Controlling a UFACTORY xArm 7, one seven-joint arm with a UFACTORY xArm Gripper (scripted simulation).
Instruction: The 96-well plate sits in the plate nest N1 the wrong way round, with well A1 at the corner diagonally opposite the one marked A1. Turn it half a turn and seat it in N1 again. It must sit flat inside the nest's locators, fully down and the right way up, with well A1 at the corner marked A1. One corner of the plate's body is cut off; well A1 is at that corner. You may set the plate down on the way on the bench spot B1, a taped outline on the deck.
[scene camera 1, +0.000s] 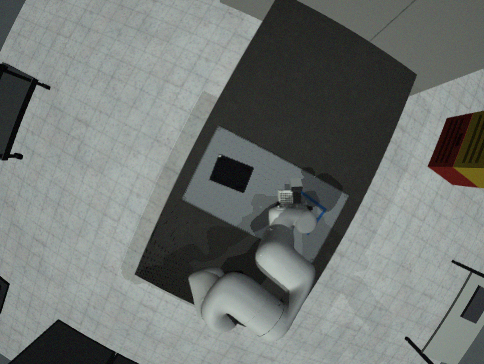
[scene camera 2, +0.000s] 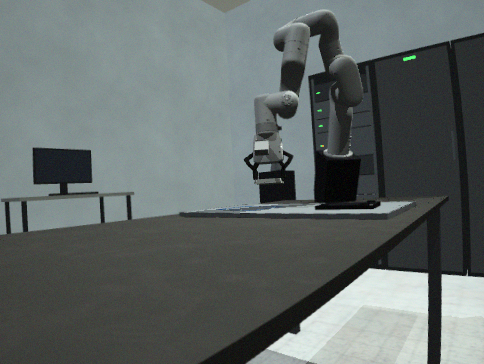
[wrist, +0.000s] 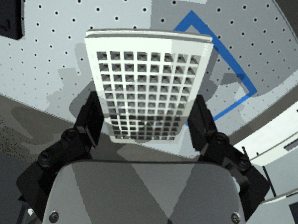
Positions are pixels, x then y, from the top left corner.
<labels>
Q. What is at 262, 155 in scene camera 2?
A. My gripper.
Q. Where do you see my gripper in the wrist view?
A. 146, 103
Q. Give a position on a white 96-well plate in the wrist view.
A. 143, 120
</labels>
